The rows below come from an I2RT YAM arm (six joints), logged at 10 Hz.
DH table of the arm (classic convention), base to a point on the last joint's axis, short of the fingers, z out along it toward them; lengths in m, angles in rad. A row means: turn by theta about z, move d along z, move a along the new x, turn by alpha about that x. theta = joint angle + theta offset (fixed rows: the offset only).
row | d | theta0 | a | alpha
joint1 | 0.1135 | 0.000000 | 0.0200 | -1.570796
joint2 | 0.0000 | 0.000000 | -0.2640 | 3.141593
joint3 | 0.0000 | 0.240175 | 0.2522 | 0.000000
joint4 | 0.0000 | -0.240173 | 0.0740 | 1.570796
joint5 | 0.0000 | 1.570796 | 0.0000 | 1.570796
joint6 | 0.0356 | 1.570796 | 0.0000 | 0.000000
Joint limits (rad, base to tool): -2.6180..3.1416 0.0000..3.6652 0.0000..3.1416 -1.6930..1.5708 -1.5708..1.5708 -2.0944..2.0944
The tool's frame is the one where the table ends.
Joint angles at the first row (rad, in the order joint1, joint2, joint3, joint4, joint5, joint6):
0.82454, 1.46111, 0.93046, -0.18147, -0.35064, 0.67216
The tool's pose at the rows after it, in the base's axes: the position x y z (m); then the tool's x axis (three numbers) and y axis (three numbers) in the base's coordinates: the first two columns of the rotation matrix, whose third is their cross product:
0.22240 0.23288 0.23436 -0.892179 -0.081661 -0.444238 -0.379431 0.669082 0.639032
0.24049 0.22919 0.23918 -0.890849 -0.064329 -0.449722 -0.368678 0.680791 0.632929
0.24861 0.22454 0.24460 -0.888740 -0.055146 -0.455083 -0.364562 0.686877 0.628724
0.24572 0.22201 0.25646 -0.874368 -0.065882 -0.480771 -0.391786 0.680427 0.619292
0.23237 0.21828 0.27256 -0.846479 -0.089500 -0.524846 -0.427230 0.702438 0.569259
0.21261 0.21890 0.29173 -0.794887 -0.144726 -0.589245 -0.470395 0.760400 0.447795
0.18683 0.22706 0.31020 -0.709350 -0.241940 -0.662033 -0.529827 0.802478 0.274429
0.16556 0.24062 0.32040 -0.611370 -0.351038 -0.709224 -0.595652 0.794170 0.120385
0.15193 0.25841 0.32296 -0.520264 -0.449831 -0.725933 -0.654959 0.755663 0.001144
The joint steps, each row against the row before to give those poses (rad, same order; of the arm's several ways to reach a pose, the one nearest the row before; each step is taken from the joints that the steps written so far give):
-0.05602, 0.03488, 0.04317, -0.03478, -0.01843, -0.02621
-0.04711, 0.03620, 0.05592, -0.02763, -0.01269, -0.02483
-0.02714, 0.00630, 0.02901, -0.02590, -0.00708, -0.01618
-0.00015, -0.02795, 0.01688, -0.02993, 0.00142, -0.02326
0.02398, -0.06035, 0.01127, -0.06915, 0.05886, -0.03809
0.06071, -0.05664, 0.03856, -0.11590, 0.14613, -0.06218
0.10513, -0.03741, 0.05101, -0.10727, 0.19603, -0.07521
0.10392, -0.00053, 0.04166, -0.05119, 0.14900, -0.07899
0.08132, 0.03449, 0.03857, -0.01358, 0.09176, -0.07675

